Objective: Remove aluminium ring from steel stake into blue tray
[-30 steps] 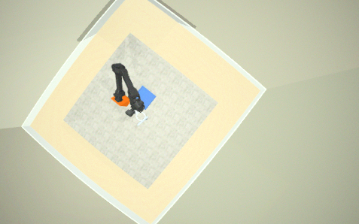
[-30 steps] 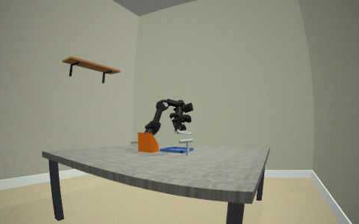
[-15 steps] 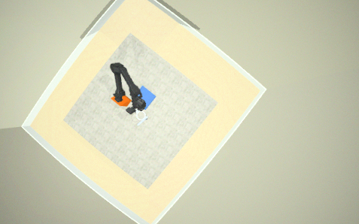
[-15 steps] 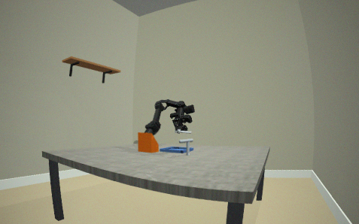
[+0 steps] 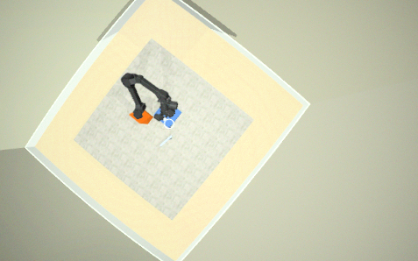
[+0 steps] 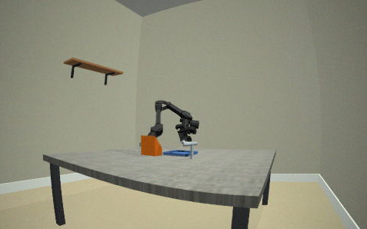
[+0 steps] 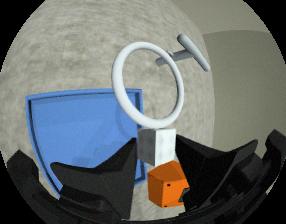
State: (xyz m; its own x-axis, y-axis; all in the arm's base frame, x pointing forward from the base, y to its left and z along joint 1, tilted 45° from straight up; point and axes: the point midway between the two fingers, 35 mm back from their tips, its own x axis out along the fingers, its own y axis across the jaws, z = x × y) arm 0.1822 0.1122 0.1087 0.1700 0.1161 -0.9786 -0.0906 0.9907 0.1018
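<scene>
The blue tray is 9 cm below my gripper tip, 4 cm to the left of it and 4 cm behind it. The rest, counted from my gripper tip: aluminium ring 5 cm ahead.
</scene>
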